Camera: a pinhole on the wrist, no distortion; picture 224 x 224 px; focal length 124.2 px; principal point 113.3 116.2 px. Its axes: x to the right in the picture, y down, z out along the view. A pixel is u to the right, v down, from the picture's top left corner.
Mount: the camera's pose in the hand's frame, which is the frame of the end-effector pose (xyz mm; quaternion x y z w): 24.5 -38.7 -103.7 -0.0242 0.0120 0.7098 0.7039
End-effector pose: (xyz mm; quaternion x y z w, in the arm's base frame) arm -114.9 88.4 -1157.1 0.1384 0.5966 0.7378 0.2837
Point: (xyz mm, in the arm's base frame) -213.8 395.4 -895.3
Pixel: 198.6 46.9
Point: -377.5 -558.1 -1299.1
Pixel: behind the camera
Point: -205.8 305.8 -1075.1
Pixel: 161.9 32.6
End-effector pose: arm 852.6 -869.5 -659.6 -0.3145 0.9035 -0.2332 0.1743
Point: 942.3 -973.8 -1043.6
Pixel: 138.2 103.6
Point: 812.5 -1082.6 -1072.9
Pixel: 139.0 60.5
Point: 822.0 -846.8 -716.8
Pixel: 198.8 119.7
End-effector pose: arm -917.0 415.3 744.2 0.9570 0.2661 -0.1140 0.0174
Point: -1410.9 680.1 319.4
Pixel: 14.4 159.0
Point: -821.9 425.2 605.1
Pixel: 153.2 62.3
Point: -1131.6 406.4 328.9
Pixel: 95.3 139.6
